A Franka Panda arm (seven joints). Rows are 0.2 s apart.
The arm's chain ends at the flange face. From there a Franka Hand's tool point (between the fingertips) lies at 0.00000 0.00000 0.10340 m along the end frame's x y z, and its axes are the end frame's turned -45 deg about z.
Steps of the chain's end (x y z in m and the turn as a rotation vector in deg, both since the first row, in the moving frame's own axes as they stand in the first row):
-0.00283 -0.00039 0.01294 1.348 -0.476 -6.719
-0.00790 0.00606 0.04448 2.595 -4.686 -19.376
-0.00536 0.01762 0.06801 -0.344 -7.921 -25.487
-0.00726 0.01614 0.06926 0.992 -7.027 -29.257
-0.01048 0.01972 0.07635 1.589 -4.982 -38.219
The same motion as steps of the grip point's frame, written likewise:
-0.00075 -0.00466 0.01291 1.290 0.617 -6.719
-0.01404 -0.00996 0.04403 5.148 -1.479 -19.376
-0.02853 0.00165 0.06704 5.358 -5.844 -25.487
-0.02645 -0.00157 0.06848 5.670 -4.267 -29.257
-0.02806 0.00016 0.07594 4.646 -2.399 -38.219

